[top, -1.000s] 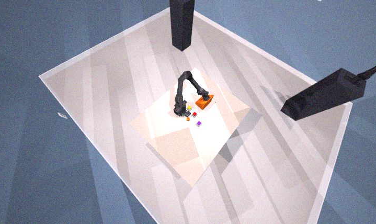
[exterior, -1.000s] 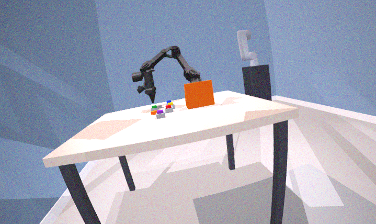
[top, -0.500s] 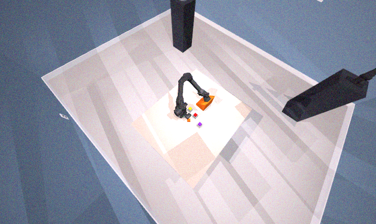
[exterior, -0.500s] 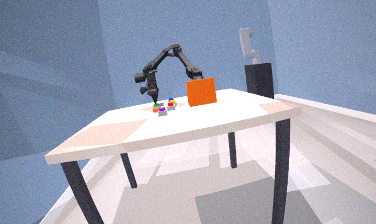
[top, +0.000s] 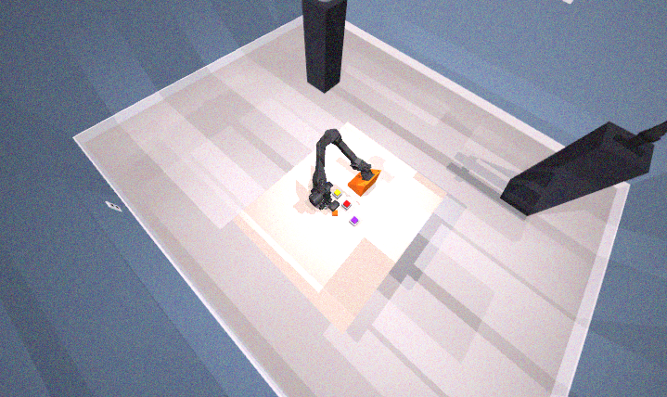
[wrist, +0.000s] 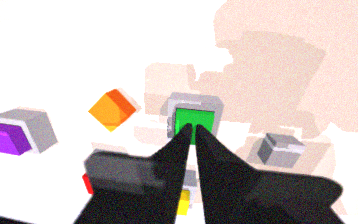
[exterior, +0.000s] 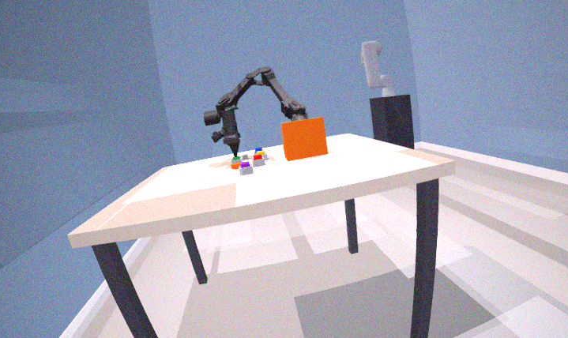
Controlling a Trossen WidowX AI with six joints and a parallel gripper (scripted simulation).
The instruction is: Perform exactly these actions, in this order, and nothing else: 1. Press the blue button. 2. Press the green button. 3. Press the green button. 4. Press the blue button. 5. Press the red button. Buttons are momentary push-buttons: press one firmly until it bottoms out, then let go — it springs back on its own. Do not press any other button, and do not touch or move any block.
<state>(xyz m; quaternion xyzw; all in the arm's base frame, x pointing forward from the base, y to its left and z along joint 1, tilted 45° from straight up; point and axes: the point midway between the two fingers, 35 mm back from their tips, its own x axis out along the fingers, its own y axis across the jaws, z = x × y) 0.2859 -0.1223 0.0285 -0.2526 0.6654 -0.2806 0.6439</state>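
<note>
The green button is 1 cm below my gripper tip. The rest, counted from my gripper tip: small grey block: 10 cm to the right, 3 cm behind, 2 cm below; small orange block: 9 cm to the left, 2 cm below; yellow button: 11 cm behind, 1 cm to the left.
</note>
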